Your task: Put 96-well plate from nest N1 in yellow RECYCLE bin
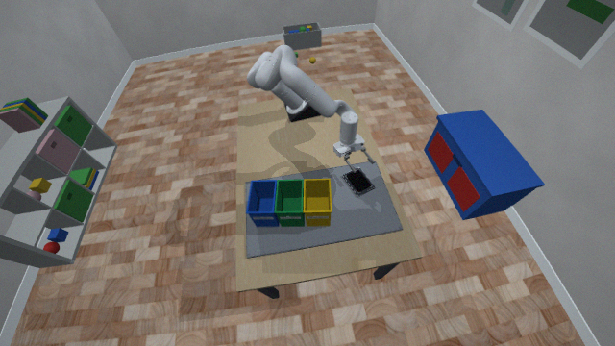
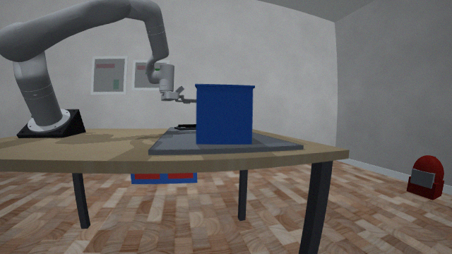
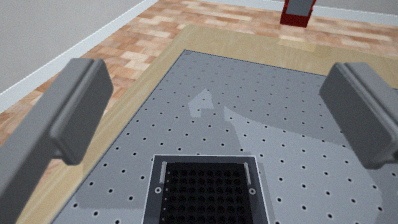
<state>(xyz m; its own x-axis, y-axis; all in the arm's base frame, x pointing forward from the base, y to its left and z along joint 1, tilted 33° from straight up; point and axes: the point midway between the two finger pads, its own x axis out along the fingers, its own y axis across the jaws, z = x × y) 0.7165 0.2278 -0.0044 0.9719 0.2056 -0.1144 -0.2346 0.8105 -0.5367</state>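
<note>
My gripper is now 15 cm above the black 96-well plate. Round my hand: plate nest N1 (16 cm below); then green bin (40 cm to the right, 8 cm below, 8 cm ahead); then yellow bin (27 cm to the right, 11 cm ahead, 8 cm below).
</note>
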